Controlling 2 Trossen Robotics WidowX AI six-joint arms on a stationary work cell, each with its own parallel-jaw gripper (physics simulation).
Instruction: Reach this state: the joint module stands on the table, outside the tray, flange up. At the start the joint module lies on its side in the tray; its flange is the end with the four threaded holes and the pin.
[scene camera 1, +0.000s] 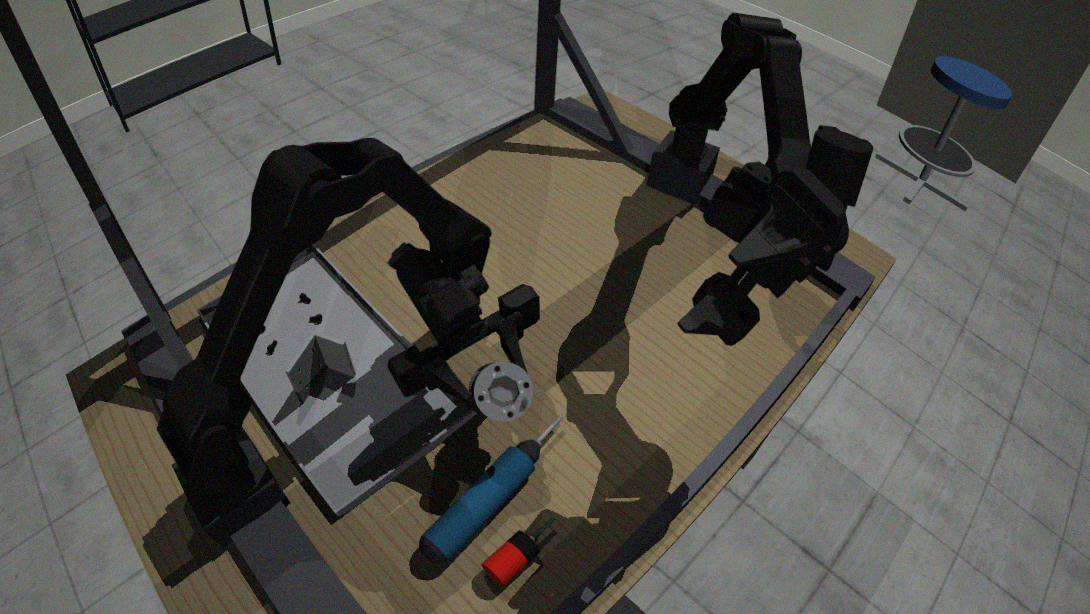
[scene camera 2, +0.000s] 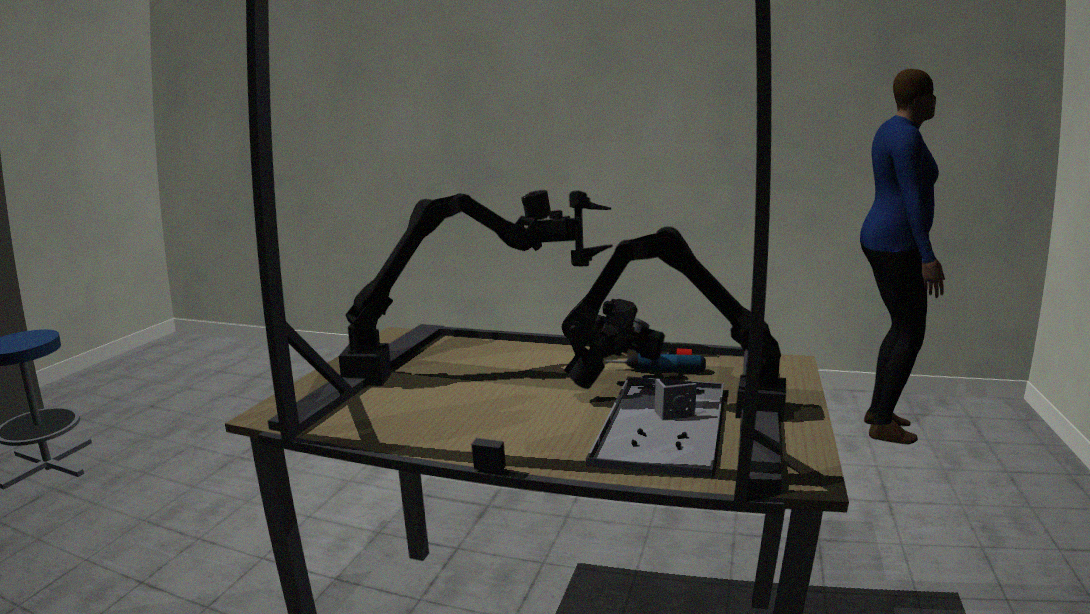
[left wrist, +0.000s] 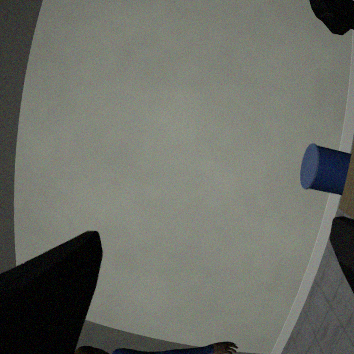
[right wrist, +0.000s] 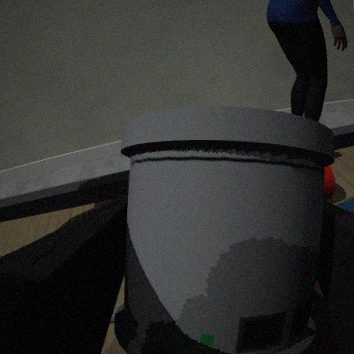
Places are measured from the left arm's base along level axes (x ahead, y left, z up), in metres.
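Where they show: left gripper, fingertip midpoint: (scene camera 1: 705, 296) (scene camera 2: 611, 226) (left wrist: 220, 238); right gripper, fingertip midpoint: (scene camera 1: 505, 398) (scene camera 2: 634, 331) (right wrist: 220, 209); left arm's base, link origin: (scene camera 1: 687, 150) (scene camera 2: 364, 349); right arm's base, link origin: (scene camera 1: 221, 473) (scene camera 2: 762, 384).
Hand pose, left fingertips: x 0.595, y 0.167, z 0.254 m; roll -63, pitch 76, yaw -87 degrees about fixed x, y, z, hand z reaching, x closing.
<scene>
Things, the pixels of their top centre, and the offset from my left fingertips. "spot": a spot on its surface instead. Level surfaces: height alone.
- joint module, top centre: (right wrist: 207, 78) (scene camera 1: 499, 366) 0.171 m right, 0.033 m ahead, 0.174 m down
- table, surface height: 0.326 m down
- tray, top centre: (scene camera 1: 318, 355) (scene camera 2: 664, 416) 0.447 m right, 0.067 m ahead, 0.310 m down
- grey block, top centre: (scene camera 1: 313, 355) (scene camera 2: 676, 382) 0.409 m right, 0.096 m ahead, 0.252 m down
- blue driver, surface spot: (scene camera 1: 480, 503) spot: 0.135 m right, 0.135 m ahead, 0.287 m down
- red-handled tool, top centre: (scene camera 1: 523, 541) (scene camera 2: 672, 348) 0.073 m right, 0.148 m ahead, 0.292 m down
The joint module (scene camera 1: 502, 391) (scene camera 2: 585, 370) (right wrist: 225, 200) is a grey cylinder with a wider rim. It is off the tray and above the table (scene camera 1: 518, 228) (scene camera 2: 488, 411), just beyond the tray's edge. In scene camera 1 its round end face with small holes shows, facing up and tilted toward that camera. In scene camera 2 the module looks dark and tilted. My right gripper (scene camera 1: 494, 381) (right wrist: 220, 209) is shut on its side, one finger on either side. My left gripper (scene camera 1: 709, 293) (scene camera 2: 610, 226) (left wrist: 220, 238) is open and empty, high above the table, away from the module.
The tray (scene camera 1: 343, 320) (scene camera 2: 655, 451) holds a grey block (scene camera 1: 333, 358) (scene camera 2: 675, 400) and several small dark screws (scene camera 1: 315, 318) (scene camera 2: 641, 432). A blue driver (scene camera 1: 480, 503) (scene camera 2: 678, 363) and a red-handled tool (scene camera 1: 505, 562) (scene camera 2: 684, 351) lie close to the module in scene camera 1.
</scene>
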